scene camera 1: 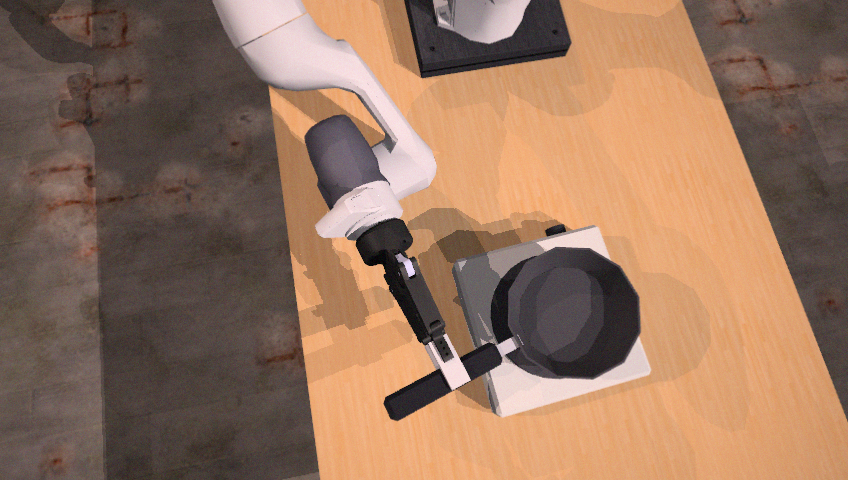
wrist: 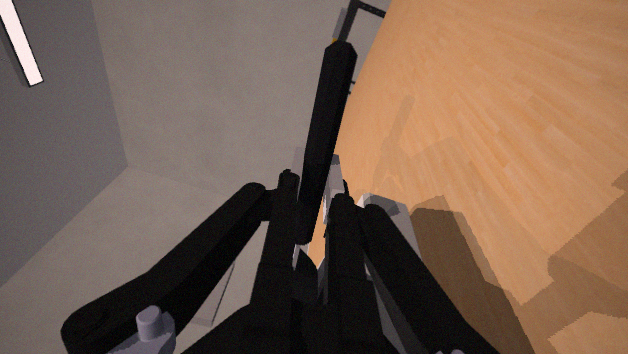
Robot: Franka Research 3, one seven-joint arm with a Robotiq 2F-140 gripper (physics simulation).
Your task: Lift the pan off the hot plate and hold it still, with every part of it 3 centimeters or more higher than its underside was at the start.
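The dark pan [scene camera 1: 574, 312] is over the white hot plate [scene camera 1: 535, 397], shifted to the right of the dark round burner [scene camera 1: 499, 312], whose left edge shows beside it. The pan looks slightly tilted; from this overhead view I cannot tell how much gap is under it. Its black handle [scene camera 1: 416, 397] [wrist: 332, 100] points down-left past the hot plate's left edge. My gripper [scene camera 1: 455, 377] [wrist: 314, 165] is shut on the handle near its middle, with one light pad on each side in the wrist view. The pan's underside is hidden.
The wooden table [scene camera 1: 714, 249] extends around the hot plate, with its left edge beyond the handle's end. A black knob [scene camera 1: 555, 229] sticks out at the hot plate's upper edge. The robot's black base plate [scene camera 1: 493, 58] is at the top, and the arm [scene camera 1: 333, 68] comes down on the left.
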